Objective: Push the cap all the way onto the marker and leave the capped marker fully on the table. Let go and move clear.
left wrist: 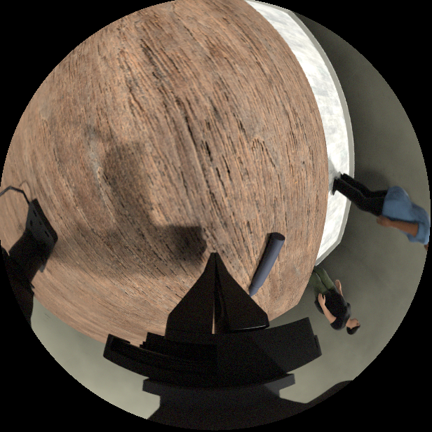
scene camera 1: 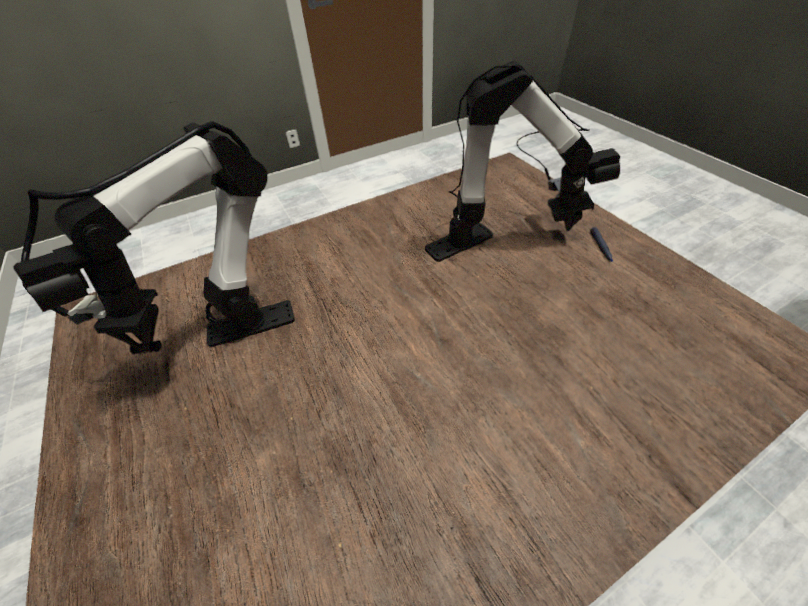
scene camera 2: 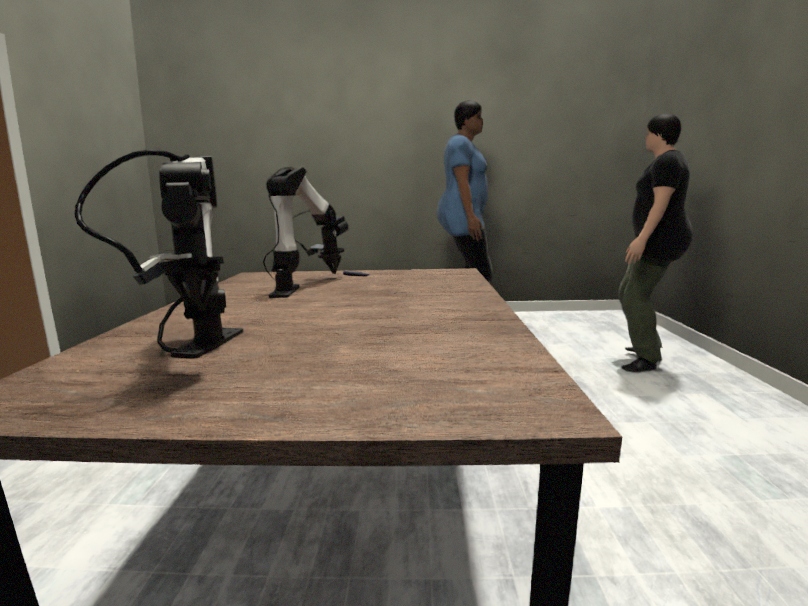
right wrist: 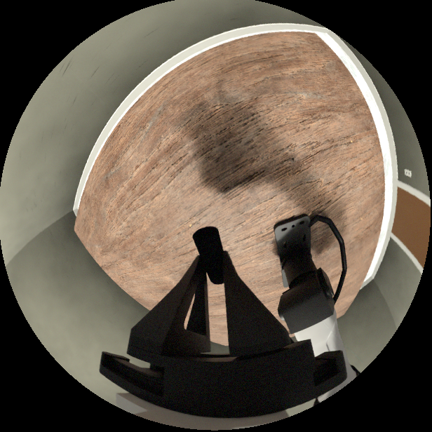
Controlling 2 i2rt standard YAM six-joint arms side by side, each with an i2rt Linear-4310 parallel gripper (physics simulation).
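Pixels of known places: left gripper, between the fingertips: (scene camera 1: 567,229) (scene camera 2: 334,273); right gripper, between the fingertips: (scene camera 1: 146,347) (scene camera 2: 197,312); left arm's base, origin of its link: (scene camera 1: 459,242) (scene camera 2: 285,291); right arm's base, origin of its link: (scene camera 1: 251,324) (scene camera 2: 210,343).
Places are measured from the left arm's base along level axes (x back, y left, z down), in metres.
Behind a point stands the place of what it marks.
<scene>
The dark blue marker (scene camera 1: 601,244) {x -0.238, y 0.302, z -0.014 m} (scene camera 2: 355,273) {x -0.231, y 0.304, z -0.012 m} (left wrist: 267,263) lies flat on the wooden table (scene camera 1: 417,391) {x -0.327, y -0.358, z 0.000 m} (scene camera 2: 391,365) {x -0.392, y -0.763, z 0.000 m} (left wrist: 150,90) (right wrist: 150,200). Its narrow end points to the lower right in scene camera 1 and to the lower left in the left wrist view. My left gripper (scene camera 1: 569,227) {x -0.145, y 0.272, z -0.018 m} (scene camera 2: 334,271) {x -0.145, y 0.272, z -0.018 m} (left wrist: 213,256) is shut and empty, with its fingertips together a little above the table beside the marker. My right gripper (right wrist: 213,257) is shut on the short black cap (scene camera 1: 144,347) (right wrist: 206,239), which is held in the air at the fingertips, far from the marker. The cap's opening is not clearly visible.
The left arm's base plate (scene camera 1: 439,248) {x 0.002, y -0.069, z -0.010 m} and the right arm's base plate (scene camera 1: 279,315) {x 0.016, y -0.527, z -0.010 m} stand on the table. The table's edge is near the marker. A person in blue (scene camera 2: 464,182) (left wrist: 402,210) and a person in black (scene camera 2: 662,189) (left wrist: 336,306) stand beyond the table.
</scene>
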